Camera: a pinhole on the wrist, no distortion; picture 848 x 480 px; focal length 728.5 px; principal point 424.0 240.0 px. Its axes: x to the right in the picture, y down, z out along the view. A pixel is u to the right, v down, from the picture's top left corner.
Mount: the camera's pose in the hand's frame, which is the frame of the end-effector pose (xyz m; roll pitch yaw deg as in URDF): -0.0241 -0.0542 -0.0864 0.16 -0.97 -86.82
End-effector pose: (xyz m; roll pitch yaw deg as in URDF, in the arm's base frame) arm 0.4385 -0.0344 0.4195 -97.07 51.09 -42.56
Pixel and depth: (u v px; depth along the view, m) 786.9 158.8 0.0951
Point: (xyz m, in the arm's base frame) 0.4947 -0.0565 0.5066
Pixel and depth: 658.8 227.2 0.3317
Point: 0.6767 0.1057 0.5171
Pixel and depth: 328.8 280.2 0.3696
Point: 0.6036 0.1942 0.4029
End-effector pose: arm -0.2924 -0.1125 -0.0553 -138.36 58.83 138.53
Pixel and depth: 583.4 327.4 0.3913
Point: -0.4107 -0.4098 -0.1512
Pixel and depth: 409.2 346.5 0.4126
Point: -0.3256 -0.4078 -0.1984
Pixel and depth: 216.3 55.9 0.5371
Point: -0.1167 -0.5649 -0.1173
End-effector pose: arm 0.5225 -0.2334 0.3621 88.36 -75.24 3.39
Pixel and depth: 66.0 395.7 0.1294
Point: 0.5111 -0.2757 0.3652
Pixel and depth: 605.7 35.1 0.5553
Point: 0.6784 -0.7010 0.1480
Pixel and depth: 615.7 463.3 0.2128
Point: 0.6370 -0.3572 0.3787
